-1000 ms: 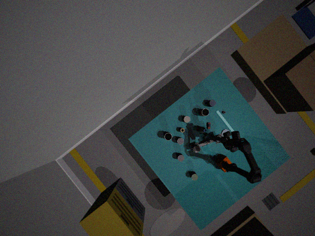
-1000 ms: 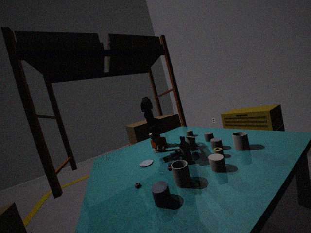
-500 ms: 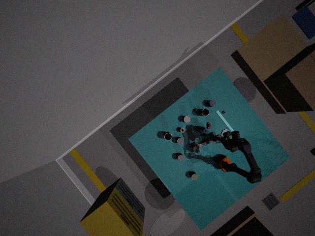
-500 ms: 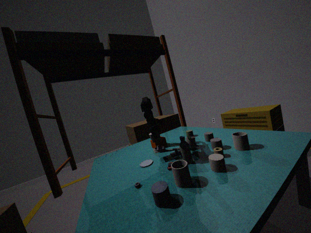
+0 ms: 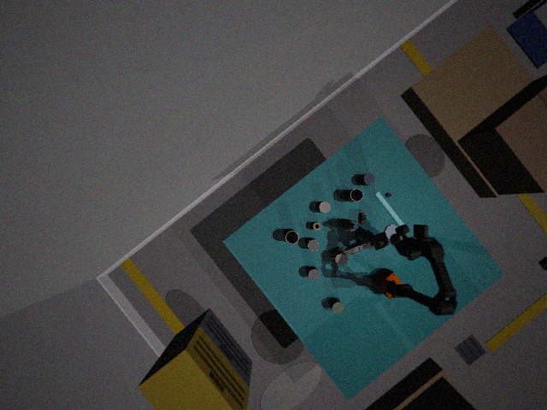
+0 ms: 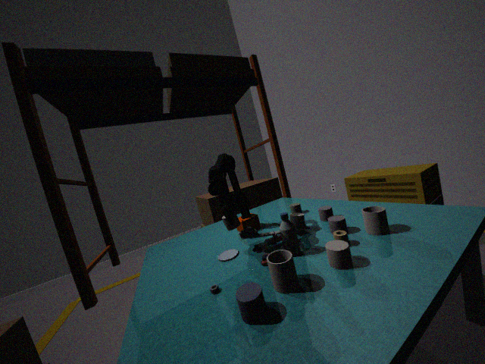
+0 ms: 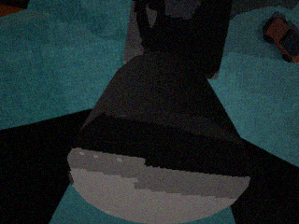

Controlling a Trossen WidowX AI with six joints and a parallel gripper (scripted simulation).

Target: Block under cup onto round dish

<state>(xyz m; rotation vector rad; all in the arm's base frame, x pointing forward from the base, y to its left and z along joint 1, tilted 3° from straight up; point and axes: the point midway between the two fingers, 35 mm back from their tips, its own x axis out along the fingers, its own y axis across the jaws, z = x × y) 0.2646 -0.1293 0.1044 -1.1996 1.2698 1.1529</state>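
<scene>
Now: gripper tip 140 mm above the pale round dish and 60 mm to the left of it. The rest, counted from my gripper tip: balance beam: 190 mm to the left, 110 mm below, 20 mm ahead; red block: 170 mm ahead, 130 mm below, 80 mm to the left.
</scene>
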